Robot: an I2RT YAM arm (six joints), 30 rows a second.
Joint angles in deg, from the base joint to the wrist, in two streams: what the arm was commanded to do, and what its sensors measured. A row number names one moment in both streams.
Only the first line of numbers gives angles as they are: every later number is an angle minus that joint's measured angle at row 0.
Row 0, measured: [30.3, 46.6, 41.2, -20.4, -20.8, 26.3]
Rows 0 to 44, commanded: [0.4, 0.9, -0.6, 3.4, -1.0, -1.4]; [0.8, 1.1, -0.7, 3.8, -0.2, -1.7]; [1.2, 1.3, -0.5, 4.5, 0.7, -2.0]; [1.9, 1.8, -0.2, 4.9, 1.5, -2.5]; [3.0, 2.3, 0.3, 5.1, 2.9, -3.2]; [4.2, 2.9, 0.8, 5.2, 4.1, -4.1]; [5.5, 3.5, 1.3, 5.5, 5.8, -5.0]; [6.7, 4.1, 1.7, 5.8, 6.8, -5.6]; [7.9, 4.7, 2.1, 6.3, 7.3, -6.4]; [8.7, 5.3, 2.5, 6.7, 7.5, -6.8]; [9.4, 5.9, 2.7, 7.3, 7.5, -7.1]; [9.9, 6.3, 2.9, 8.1, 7.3, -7.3]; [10.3, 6.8, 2.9, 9.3, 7.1, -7.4]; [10.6, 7.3, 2.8, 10.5, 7.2, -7.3]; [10.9, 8.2, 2.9, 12.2, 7.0, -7.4]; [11.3, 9.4, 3.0, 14.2, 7.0, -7.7]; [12.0, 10.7, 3.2, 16.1, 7.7, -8.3]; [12.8, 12.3, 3.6, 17.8, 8.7, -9.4]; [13.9, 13.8, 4.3, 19.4, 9.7, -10.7]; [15.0, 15.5, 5.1, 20.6, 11.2, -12.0]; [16.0, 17.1, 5.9, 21.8, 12.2, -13.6]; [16.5, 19.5, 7.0, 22.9, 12.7, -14.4]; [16.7, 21.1, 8.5, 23.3, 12.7, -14.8]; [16.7, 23.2, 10.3, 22.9, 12.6, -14.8]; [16.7, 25.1, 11.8, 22.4, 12.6, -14.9]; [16.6, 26.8, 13.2, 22.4, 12.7, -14.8]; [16.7, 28.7, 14.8, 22.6, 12.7, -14.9]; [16.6, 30.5, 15.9, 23.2, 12.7, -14.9]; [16.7, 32.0, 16.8, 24.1, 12.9, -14.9]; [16.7, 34.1, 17.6, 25.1, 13.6, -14.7]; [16.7, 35.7, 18.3, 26.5, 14.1, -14.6]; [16.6, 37.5, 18.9, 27.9, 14.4, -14.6]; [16.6, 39.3, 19.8, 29.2, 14.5, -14.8]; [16.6, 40.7, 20.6, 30.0, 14.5, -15.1]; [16.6, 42.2, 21.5, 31.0, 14.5, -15.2]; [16.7, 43.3, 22.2, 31.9, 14.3, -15.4]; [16.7, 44.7, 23.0, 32.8, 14.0, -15.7]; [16.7, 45.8, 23.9, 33.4, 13.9, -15.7]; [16.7, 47.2, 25.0, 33.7, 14.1, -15.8]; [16.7, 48.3, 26.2, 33.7, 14.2, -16.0]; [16.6, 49.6, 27.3, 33.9, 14.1, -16.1]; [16.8, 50.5, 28.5, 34.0, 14.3, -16.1]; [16.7, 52.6, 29.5, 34.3, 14.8, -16.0]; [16.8, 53.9, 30.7, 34.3, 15.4, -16.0]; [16.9, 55.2, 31.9, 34.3, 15.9, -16.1]
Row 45, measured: [16.6, 52.4, 28.3, 31.2, 14.1, -15.4]
